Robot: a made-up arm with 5 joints.
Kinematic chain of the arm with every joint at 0, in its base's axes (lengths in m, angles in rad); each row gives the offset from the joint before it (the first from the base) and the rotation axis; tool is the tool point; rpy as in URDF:
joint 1: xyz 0 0 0.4 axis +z
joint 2: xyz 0 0 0 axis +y
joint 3: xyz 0.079 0 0.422 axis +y
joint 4: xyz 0.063 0 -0.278 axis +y
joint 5: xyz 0.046 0 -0.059 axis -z
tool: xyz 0 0 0 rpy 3.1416 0 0
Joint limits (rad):
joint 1: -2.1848..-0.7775
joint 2: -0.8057..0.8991
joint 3: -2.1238..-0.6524
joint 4: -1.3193..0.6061
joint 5: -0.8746..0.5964
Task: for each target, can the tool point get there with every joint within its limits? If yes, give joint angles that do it. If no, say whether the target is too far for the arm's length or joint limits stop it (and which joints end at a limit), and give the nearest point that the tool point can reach.
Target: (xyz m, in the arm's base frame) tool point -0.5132 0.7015 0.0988
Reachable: no: too far | nearest point -0.2066 -0.2930 0.2424 | short by 1.051 m
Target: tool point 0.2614 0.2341 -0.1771
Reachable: no: joint limits stop it (at a limit: joint 1, joint 2, joint 3, joint 4) | nearest point 0.2555 -0.2515 0.2424 | short by 0.642 m
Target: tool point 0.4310 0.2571 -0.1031
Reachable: no: joint limits stop it (at a limit: joint 1, joint 2, joint 3, joint 4) | nearest point 0.2555 -0.2515 0.2424 | short by 0.639 m
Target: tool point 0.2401 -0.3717 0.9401
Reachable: yes | joints -0.9973 0.2618 -1.8943 -1.0716 0.4151
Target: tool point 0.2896 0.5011 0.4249
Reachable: no: joint limits stop it (at a limit: joint 2, joint 3, joint 4) | nearest point 0.1632 0.2823 1.0195 | short by 0.646 m
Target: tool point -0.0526 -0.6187 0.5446
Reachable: yes | joints -1.6556 0.6776 -1.3869 -0.6897 0.2459
